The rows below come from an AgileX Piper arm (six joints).
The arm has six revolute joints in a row. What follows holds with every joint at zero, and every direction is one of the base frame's. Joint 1 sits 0.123 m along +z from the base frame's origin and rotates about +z. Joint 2 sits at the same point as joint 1 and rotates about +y. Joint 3 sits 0.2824 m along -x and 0.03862 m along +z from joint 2 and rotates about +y. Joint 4 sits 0.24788 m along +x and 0.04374 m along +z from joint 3 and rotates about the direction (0.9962, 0, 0.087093). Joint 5 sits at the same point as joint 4 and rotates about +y. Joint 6 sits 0.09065 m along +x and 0.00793 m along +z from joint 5 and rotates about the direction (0.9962, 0, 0.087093). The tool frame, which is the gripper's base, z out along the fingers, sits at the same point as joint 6; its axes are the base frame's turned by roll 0, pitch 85.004 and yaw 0 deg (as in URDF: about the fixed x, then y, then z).
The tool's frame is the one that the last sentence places.
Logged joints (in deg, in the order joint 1, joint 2, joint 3, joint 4, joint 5, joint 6), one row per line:
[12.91 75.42 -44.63 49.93 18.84 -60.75]
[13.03 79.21 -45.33 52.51 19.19 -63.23]
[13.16 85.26 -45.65 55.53 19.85 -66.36]
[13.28 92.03 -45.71 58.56 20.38 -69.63]
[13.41 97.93 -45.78 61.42 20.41 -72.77]
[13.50 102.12 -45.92 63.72 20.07 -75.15]
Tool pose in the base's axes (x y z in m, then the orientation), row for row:
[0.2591 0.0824 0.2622 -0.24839 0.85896 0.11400 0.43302]
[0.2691 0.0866 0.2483 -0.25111 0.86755 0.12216 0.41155]
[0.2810 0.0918 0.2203 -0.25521 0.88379 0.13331 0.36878]
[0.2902 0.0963 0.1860 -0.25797 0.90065 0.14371 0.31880]
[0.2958 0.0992 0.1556 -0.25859 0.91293 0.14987 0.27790]
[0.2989 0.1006 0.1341 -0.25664 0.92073 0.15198 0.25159]
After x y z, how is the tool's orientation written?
As a quaternion, x y z w.
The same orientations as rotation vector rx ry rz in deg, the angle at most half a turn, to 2 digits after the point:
[-35.46 122.62 16.27]
[-36.20 125.08 17.61]
[-37.54 129.99 19.61]
[-38.87 135.71 21.65]
[-39.77 140.40 23.05]
[-40.00 143.51 23.69]

